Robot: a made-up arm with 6 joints. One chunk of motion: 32 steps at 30 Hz.
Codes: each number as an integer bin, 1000 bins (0 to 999) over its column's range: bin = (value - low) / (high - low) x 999, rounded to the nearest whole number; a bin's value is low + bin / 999 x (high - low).
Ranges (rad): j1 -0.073..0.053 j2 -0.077..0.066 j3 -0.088..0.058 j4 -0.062..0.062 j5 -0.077..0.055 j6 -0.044..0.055
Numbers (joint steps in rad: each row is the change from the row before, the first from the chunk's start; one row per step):
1: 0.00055 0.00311 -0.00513 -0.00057 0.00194 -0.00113
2: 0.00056 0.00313 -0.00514 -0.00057 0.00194 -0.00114
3: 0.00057 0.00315 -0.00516 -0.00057 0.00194 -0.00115
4: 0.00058 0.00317 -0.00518 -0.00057 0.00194 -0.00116
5: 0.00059 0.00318 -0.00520 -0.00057 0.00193 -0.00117
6: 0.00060 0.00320 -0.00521 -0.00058 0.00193 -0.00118
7: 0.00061 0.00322 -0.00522 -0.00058 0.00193 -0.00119
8: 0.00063 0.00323 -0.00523 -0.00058 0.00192 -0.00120
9: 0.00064 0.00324 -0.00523 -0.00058 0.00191 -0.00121
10: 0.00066 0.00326 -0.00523 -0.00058 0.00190 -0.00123
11: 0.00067 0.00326 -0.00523 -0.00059 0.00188 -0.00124
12: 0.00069 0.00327 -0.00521 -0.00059 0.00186 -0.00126
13: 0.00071 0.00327 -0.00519 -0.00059 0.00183 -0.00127
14: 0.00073 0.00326 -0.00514 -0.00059 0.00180 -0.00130
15: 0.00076 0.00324 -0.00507 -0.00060 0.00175 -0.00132
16: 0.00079 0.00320 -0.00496 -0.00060 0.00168 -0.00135
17: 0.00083 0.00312 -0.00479 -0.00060 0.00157 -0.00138
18: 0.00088 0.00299 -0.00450 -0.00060 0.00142 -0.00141
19: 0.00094 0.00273 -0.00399 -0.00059 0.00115 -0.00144
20: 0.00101 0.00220 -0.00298 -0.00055 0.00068 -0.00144
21: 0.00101 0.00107 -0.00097 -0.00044 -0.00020 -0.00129
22: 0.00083 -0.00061 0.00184 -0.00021 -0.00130 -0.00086
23: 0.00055 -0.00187 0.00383 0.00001 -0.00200 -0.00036
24: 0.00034 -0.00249 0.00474 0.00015 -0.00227 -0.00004
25: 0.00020 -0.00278 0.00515 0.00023 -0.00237 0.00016
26: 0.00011 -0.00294 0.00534 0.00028 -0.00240 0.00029
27: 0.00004 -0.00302 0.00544 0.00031 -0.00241 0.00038
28: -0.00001 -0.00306 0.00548 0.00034 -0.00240 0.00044
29: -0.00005 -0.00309 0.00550 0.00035 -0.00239 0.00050
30: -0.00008 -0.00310 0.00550 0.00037 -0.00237 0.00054
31: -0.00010 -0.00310 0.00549 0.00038 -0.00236 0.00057
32: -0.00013 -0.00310 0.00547 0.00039 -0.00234 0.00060
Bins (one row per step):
1: 583 560 567 495 597 433
2: 583 560 567 495 597 432
3: 583 560 567 495 597 432
4: 583 560 567 495 597 432
5: 583 560 567 495 597 432
6: 584 560 566 495 597 432
7: 584 560 566 495 597 432
8: 584 560 566 495 597 432
9: 584 561 566 495 597 432
10: 584 561 566 495 597 432
11: 584 561 566 495 597 431
12: 584 561 566 495 597 431
13: 584 561 567 495 597 431
14: 585 561 567 495 596 431
15: 585 561 567 495 596 431
16: 585 560 568 495 595 430
17: 585 560 569 495 595 430
18: 586 559 571 495 593 430
19: 586 557 575 495 591 429
20: 587 553 582 495 588 429
21: 587 545 595 496 581 431
22: 585 534 615 498 573 435
23: 583 525 628 500 568 440
24: 581 521 635 501 566 444
25: 580 519 637 501 565 446
26: 580 517 639 502 565 447
27: 579 517 639 502 565 448
28: 579 517 640 502 565 448
29: 578 516 640 502 565 449
30: 578 516 640 502 565 449
31: 578 516 640 503 565 450
32: 578 516 640 503 565 450

